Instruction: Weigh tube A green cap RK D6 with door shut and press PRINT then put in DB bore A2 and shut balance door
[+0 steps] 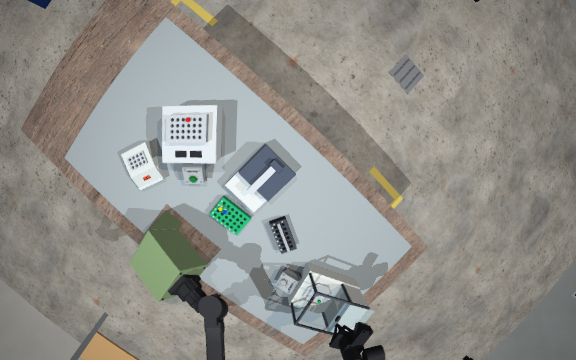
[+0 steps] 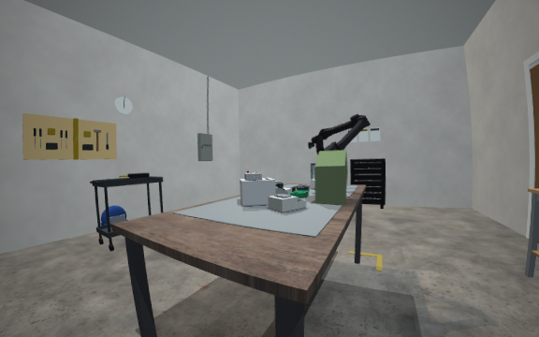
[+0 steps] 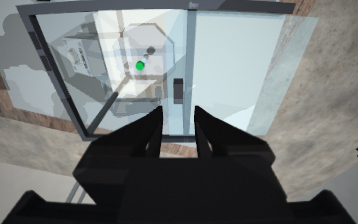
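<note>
Right now the sliding door is 50 mm below my hand, 30 mm to the right of it and 10 mm ahead of it. From my hand the other things lie so: green-capped tube 150 mm below, 60 mm to the left, 20 mm behind; then white print key 200 mm to the left, 190 mm below, 70 mm behind; then balance pan 180 mm below, 60 mm to the left, 20 mm behind.
</note>
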